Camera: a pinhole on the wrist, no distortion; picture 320 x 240 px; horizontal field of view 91.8 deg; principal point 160.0 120.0 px. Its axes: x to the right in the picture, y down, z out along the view. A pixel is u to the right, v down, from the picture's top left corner.
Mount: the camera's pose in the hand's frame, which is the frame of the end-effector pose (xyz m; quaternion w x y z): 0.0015 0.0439 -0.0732 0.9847 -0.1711 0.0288 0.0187
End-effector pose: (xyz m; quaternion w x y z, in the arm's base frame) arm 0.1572 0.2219 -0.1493 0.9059 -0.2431 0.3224 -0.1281
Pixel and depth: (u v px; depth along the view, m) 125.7 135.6 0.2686
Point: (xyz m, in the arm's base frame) 0.2470 0.4364 -0.0912
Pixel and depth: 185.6 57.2 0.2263
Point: 0.3097 0.2907 -0.0829
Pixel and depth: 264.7 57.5 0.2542
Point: 0.4269 0.2479 -0.1409
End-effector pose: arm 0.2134 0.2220 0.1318 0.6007 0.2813 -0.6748 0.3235
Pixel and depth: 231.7 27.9 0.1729
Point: 0.1213 0.1359 0.2169
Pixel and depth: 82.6 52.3 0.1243
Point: 0.1528 0.1916 0.0727
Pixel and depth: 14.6 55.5 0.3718
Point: 0.0204 -0.0428 -0.2119
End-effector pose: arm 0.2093 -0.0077 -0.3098 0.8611 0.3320 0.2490 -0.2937
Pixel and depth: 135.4 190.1 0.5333
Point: 0.5455 0.0346 0.1541
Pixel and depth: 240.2 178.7 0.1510
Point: 0.3803 0.0231 -0.2690
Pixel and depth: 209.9 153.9 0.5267
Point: 0.6560 -0.1371 -0.0428
